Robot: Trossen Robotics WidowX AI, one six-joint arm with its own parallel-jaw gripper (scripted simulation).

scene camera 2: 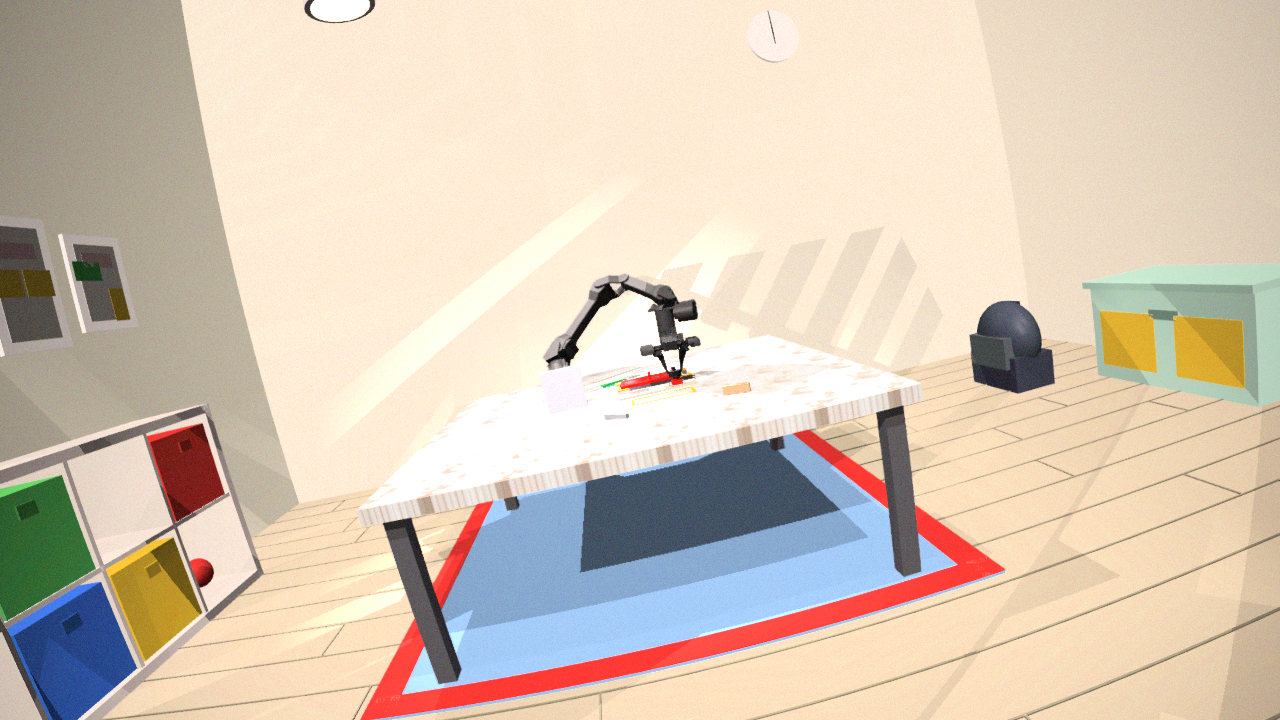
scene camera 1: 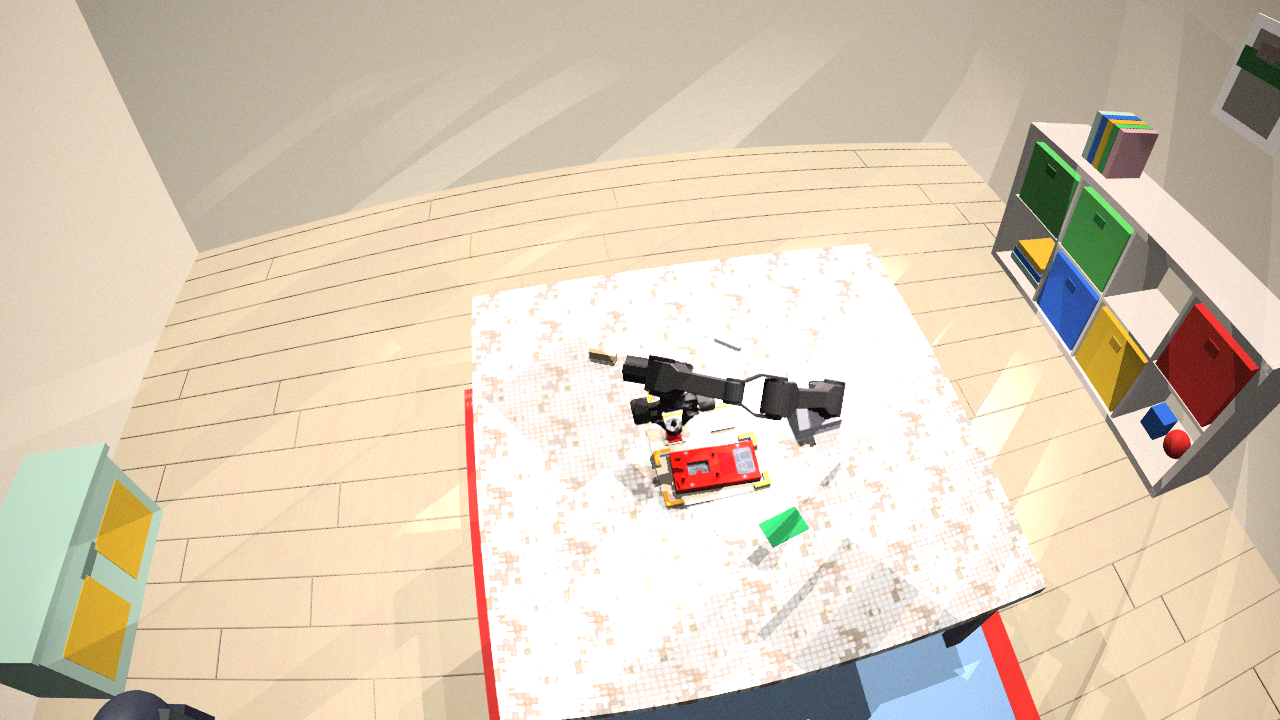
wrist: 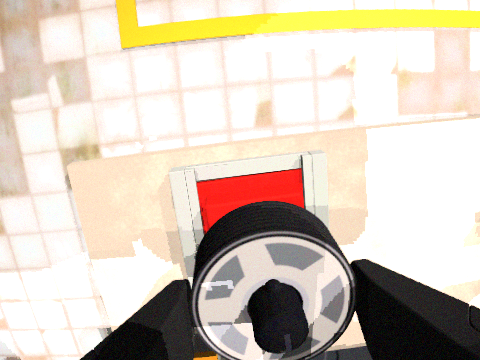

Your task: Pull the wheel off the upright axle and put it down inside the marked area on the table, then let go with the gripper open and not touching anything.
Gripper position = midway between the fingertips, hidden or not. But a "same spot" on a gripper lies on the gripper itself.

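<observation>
My gripper is there in the wrist view [271,286], and scene camera 1 and scene camera 2 show it too. There is a spot on my gripper that I find at [scene camera 1: 656,401], and it is the same spot as [scene camera 2: 682,350].
</observation>
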